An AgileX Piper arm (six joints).
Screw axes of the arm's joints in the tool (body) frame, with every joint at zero. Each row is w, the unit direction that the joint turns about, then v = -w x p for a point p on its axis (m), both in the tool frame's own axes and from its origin. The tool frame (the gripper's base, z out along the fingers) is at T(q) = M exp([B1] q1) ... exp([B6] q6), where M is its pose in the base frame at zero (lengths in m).
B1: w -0.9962 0 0.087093 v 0 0.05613 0
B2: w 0 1 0 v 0.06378 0 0.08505
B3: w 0 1 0 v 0.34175 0 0.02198
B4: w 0 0 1 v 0 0 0
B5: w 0 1 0 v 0.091 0 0
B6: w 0 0 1 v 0 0 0
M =
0.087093 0 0.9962 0.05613
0 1 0 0
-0.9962 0 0.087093 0.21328
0 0 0 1
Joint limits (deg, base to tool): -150..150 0..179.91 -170..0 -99.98..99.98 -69.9..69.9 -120..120
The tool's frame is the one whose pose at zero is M.
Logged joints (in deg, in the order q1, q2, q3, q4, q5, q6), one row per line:
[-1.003 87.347 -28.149 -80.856 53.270 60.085]
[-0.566 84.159 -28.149 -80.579 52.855 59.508]
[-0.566 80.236 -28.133 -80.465 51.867 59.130]
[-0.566 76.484 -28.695 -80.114 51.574 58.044]
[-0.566 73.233 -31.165 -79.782 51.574 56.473]
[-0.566 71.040 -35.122 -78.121 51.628 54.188]
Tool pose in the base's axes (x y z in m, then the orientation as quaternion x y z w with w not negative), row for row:
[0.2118 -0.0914 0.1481 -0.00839 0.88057 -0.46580 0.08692]
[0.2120 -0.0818 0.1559 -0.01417 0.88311 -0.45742 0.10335]
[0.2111 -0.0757 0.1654 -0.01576 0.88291 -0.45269 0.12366]
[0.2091 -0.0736 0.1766 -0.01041 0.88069 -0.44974 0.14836]
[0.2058 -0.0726 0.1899 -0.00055 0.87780 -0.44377 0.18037]
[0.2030 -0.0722 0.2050 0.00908 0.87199 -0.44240 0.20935]
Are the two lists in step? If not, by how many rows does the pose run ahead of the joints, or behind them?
The pose runs 2 rows behind the joints: the pose in row i belongs to the joints in row i - 2.
